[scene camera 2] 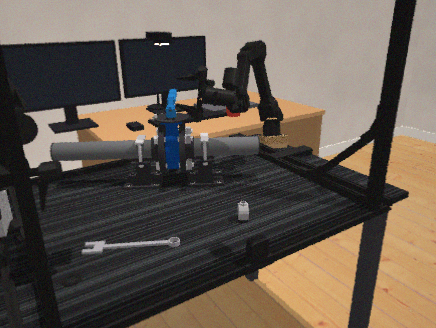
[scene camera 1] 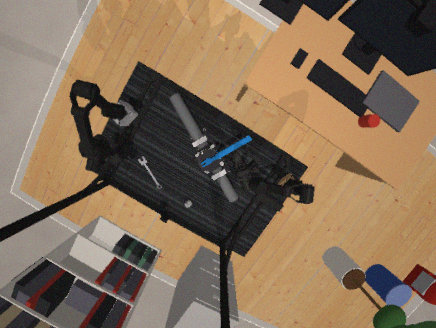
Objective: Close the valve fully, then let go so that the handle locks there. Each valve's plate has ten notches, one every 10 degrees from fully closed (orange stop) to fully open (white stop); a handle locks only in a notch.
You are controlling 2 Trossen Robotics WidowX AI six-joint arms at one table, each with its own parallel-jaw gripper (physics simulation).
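Frame: origin at the left arm's base, x right, y ahead, z up, level; centimetres.
Seen in the pictures: left gripper, fingertip midpoint: [scene camera 1: 114,151]; right gripper, fingertip midpoint: [scene camera 2: 175,91] [scene camera 1: 234,150]; left arm's base, link origin: [scene camera 1: 119,112]; right arm's base, link origin: [scene camera 2: 272,135] [scene camera 1: 289,185].
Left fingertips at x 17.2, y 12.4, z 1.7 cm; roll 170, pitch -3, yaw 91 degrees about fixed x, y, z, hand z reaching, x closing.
Note:
Offsets run from my left fingertips to a thing's top centre. "*": to the spot under its first point. Level surfaces: height alone.
The valve [scene camera 1: 208,156] [scene camera 2: 172,146] sits midway along a grey pipe @(dx -41.1, dy +18.2, dz +1.5 cm) [scene camera 1: 184,114] [scene camera 2: 95,150]. Its blue handle @(dx -44.7, dy +42.0, dz +14.4 cm) [scene camera 1: 231,148] [scene camera 2: 171,102] lies about square across the pipe, pointing up-right in scene camera 1. The dark notched plate @(* dx -34.6, dy +36.8, dz +9.0 cm) [scene camera 2: 162,118] is under the handle; its notches and the coloured stops are too small to tell, so the exact notch is unclear. My right gripper [scene camera 1: 238,165] is open and empty, beside the handle and apart from it in scene camera 1. My left gripper [scene camera 1: 132,114] is open and empty, far left of the valve.
A wrench @(dx -0.4, dy +21.8, dz -12.0 cm) [scene camera 1: 150,172] [scene camera 2: 135,244] and a small light block @(dx -3.8, dy +52.0, dz -8.0 cm) [scene camera 1: 188,204] [scene camera 2: 243,211] lie on the black table @(dz -13.1 cm) [scene camera 1: 165,192] [scene camera 2: 200,250]. Brackets @(* dx -35.8, dy +28.9, dz -8.8 cm) [scene camera 2: 141,172] hold the pipe. Dark frame posts [scene camera 2: 380,130] rise at the table's edges. A desk with monitors [scene camera 2: 162,65] stands behind.

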